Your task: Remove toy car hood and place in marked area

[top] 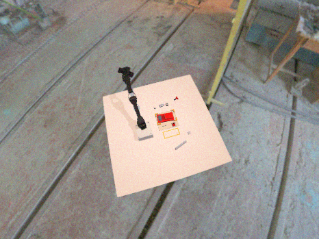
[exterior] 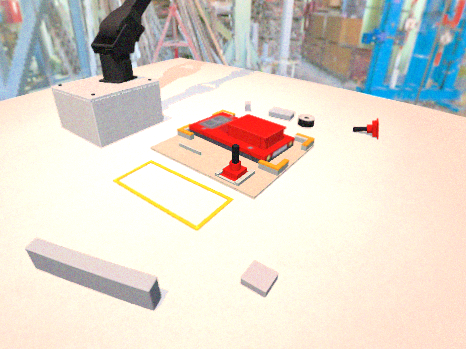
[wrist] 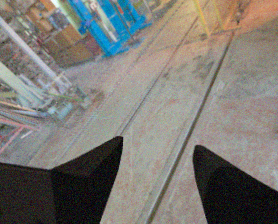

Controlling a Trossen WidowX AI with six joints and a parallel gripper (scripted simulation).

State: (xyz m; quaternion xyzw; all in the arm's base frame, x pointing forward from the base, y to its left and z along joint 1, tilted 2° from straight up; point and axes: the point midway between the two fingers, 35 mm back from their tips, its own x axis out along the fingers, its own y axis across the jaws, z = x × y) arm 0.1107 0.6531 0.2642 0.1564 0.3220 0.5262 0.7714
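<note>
My gripper tip is now 68 cm to the left of the red hood, 30 cm above it and 23 cm short of it.
</note>
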